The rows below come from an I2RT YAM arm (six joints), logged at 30 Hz.
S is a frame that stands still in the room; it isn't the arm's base.
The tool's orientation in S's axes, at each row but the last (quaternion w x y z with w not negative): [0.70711 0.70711 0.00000 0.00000]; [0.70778 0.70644 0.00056 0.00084]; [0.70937 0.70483 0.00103 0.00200]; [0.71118 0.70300 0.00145 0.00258]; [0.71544 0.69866 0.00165 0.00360]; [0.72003 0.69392 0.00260 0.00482]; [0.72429 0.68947 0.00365 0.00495]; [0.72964 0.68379 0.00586 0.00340]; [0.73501 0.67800 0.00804 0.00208]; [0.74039 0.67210 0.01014 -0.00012]
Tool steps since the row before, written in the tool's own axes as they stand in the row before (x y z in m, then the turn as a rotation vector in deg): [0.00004 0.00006 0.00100 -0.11 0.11 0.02]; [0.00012 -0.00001 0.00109 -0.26 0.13 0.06]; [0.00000 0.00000 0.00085 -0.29 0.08 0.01]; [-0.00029 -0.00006 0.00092 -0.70 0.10 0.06]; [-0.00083 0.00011 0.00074 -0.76 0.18 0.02]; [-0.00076 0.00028 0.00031 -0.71 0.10 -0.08]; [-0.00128 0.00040 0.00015 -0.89 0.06 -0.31]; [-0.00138 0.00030 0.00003 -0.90 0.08 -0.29]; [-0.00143 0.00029 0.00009 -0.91 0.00 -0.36]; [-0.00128 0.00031 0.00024 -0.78 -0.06 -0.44]
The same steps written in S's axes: [0.00004 -0.00100 0.00006 -0.11 -0.02 0.11]; [0.00012 -0.00109 -0.00001 -0.26 -0.06 0.13]; [0.00000 -0.00085 0.00001 -0.29 -0.01 0.08]; [-0.00028 -0.00092 -0.00005 -0.70 -0.06 0.10]; [-0.00082 -0.00074 0.00013 -0.76 -0.02 0.18]; [-0.00076 -0.00031 0.00029 -0.71 0.08 0.09]; [-0.00128 -0.00015 0.00040 -0.89 0.30 0.04]; [-0.00138 -0.00003 0.00031 -0.90 0.28 0.06]; [-0.00143 -0.00009 0.00031 -0.92 0.35 -0.02]; [-0.00127 -0.00023 0.00035 -0.79 0.42 -0.09]
